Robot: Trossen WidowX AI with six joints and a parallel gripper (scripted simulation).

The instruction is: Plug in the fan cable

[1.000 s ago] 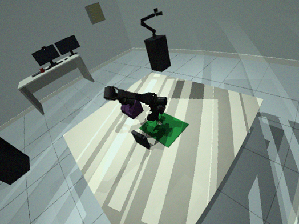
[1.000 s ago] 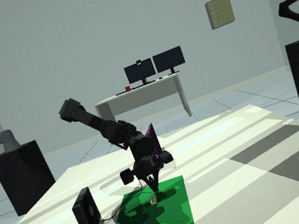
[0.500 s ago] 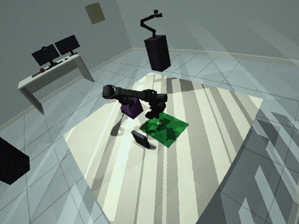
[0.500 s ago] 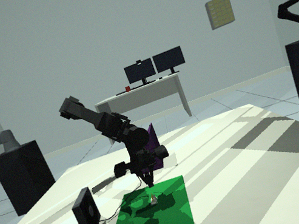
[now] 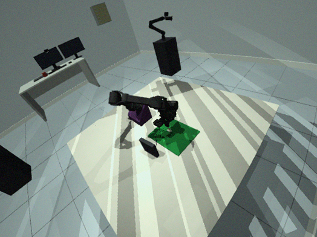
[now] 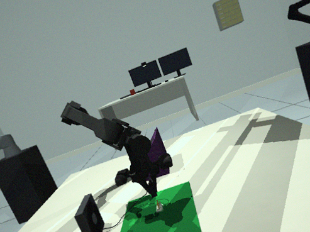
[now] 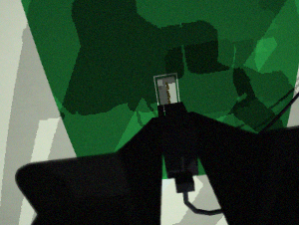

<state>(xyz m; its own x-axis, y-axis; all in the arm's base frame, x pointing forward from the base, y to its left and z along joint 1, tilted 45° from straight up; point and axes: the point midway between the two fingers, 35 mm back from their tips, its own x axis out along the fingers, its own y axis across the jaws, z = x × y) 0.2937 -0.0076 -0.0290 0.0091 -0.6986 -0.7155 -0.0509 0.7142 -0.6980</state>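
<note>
Right now my gripper tip is 6 cm above the pale header. Also, from my gripper tip: green board: 8 cm below, 4 cm ahead, 1 cm to the right; black fan plug: 1 cm behind, 1 cm above; black fan: 20 cm to the right, 3 cm ahead.
</note>
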